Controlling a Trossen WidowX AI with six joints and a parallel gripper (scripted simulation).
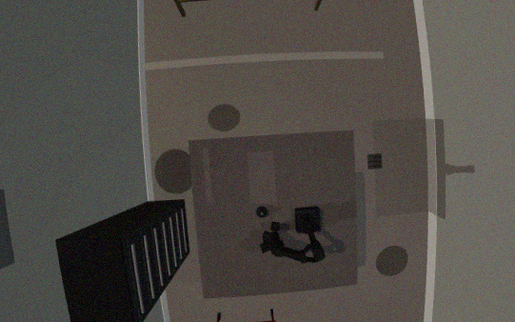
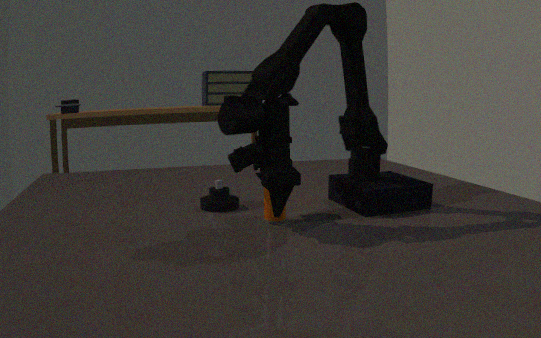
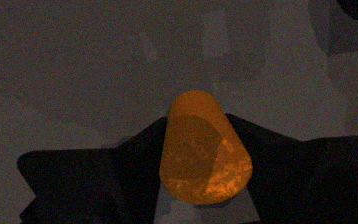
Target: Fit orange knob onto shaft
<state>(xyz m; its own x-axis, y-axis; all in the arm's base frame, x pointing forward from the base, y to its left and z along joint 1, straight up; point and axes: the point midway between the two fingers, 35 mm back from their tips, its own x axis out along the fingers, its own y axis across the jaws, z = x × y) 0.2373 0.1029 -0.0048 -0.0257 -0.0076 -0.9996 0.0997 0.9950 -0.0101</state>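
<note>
Now: the orange knob 3 cm above my gripper tip. The rest, counted from my gripper tip: dark round pedestal 9 cm ahead, 14 cm to the right, 1 cm above.
</note>
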